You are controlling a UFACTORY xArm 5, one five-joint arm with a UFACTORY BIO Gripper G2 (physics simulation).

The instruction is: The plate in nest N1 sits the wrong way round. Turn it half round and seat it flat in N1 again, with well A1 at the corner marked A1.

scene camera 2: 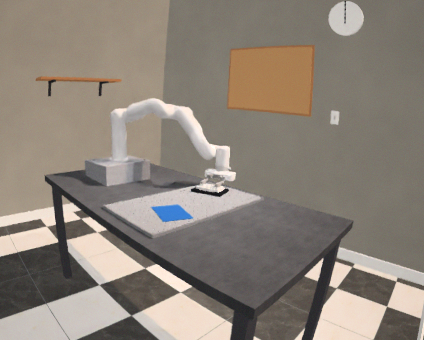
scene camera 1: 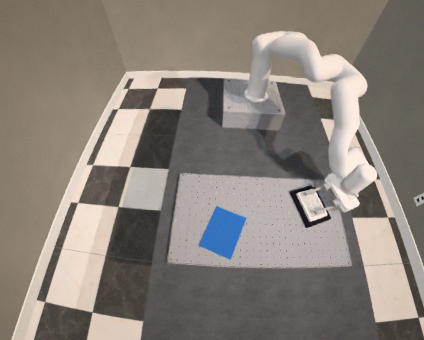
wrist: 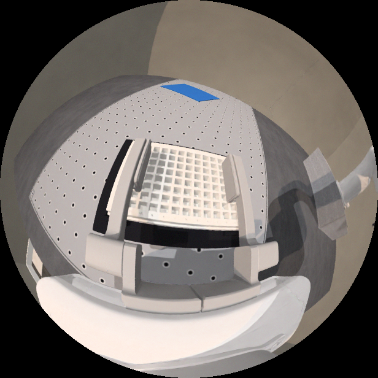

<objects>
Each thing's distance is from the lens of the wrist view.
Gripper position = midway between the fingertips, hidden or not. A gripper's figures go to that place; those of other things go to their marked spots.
my gripper (wrist: pixel 189 150): 0.11 m
white well plate (wrist: pixel 183 187): 0.11 m
black nest N1 (wrist: pixel 146 233): 0.11 m
</objects>
